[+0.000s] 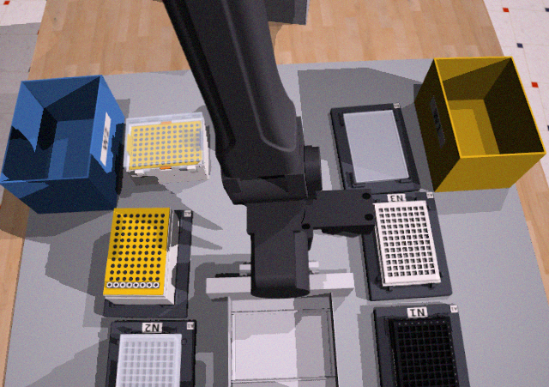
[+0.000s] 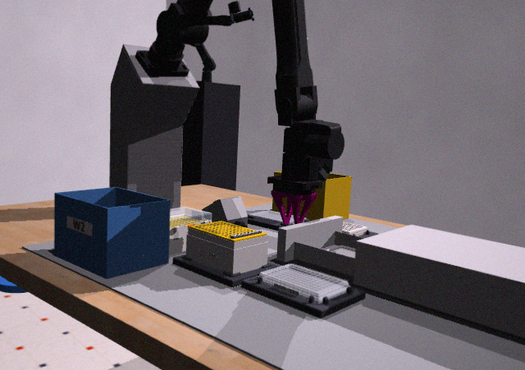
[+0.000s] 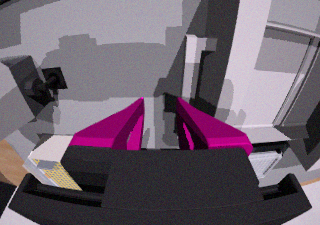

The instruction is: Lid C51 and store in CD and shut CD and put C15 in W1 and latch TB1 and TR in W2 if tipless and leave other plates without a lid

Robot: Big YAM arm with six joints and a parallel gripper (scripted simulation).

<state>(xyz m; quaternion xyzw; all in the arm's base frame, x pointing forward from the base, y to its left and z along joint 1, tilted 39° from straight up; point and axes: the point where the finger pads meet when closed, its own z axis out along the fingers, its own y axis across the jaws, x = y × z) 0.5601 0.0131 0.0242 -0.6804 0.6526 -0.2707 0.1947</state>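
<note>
Now: the plate lid 18 cm behind my hand, 17 cm to the left of it and 4 cm below it. Round my hand: white plate (1 cm behind, 19 cm to the left, 4 cm below); nest N3 (1 cm behind, 19 cm to the left, 6 cm below); cooler drawer (16 cm ahead, 4 cm below).
</note>
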